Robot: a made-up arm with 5 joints.
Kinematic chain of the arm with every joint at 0, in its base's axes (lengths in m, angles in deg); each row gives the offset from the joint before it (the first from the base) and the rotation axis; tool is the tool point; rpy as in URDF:
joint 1: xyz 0 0 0.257 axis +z
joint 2: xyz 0 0 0 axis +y
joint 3: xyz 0.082 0 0.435 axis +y
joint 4: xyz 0.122 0 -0.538 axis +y
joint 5: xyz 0.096 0 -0.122 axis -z
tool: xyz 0 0 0 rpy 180 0 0
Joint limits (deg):
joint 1: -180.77..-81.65
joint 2: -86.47..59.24
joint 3: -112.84..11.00
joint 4: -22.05..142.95
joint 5: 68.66..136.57
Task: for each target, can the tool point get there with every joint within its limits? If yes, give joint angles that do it. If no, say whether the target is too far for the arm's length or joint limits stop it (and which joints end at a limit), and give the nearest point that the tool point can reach.
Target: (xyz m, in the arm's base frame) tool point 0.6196 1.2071 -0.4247
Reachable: no: too far | nearest point 0.0881 0.1716 0.0533 | short by 1.258 m
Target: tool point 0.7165 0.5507 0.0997
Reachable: no: joint limits stop it (at a limit: joint 2, joint 3) | nearest point 0.1622 0.1247 0.1100 | short by 0.699 m
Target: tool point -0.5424 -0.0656 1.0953
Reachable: yes | joints -173.10 -15.65 -95.84 25.75 106.90
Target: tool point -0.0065 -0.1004 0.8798
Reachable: yes | joints -93.72 -68.77 -61.65 98.54 78.18
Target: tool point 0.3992 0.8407 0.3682
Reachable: no: joint limits stop it (at a limit: joint 2, joint 3, joint 4) | nearest point 0.3753 0.7903 0.8612 | short by 0.496 m
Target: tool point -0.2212 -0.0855 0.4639
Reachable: yes | joints -158.88 -61.09 -24.13 111.52 123.19
